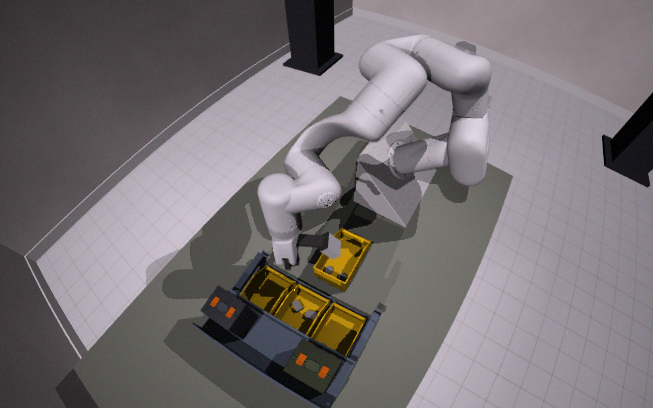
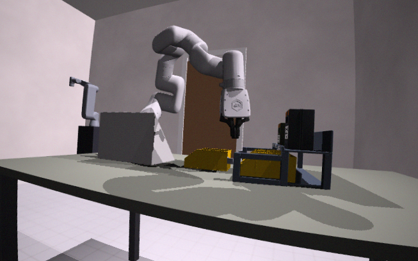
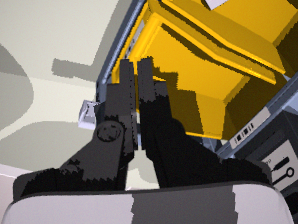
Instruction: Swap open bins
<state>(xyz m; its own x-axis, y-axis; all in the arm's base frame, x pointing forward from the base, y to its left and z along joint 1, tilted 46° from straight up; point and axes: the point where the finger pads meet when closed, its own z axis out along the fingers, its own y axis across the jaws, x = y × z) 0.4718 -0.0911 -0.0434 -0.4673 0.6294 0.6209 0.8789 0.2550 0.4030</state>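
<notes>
My hand is 1 cm short of the shelf's front bar, 7 cm to the right of it and 13 cm above it. Also, from my hand: black box 21 cm ahead, 4 cm to the right, 2 cm above.
</notes>
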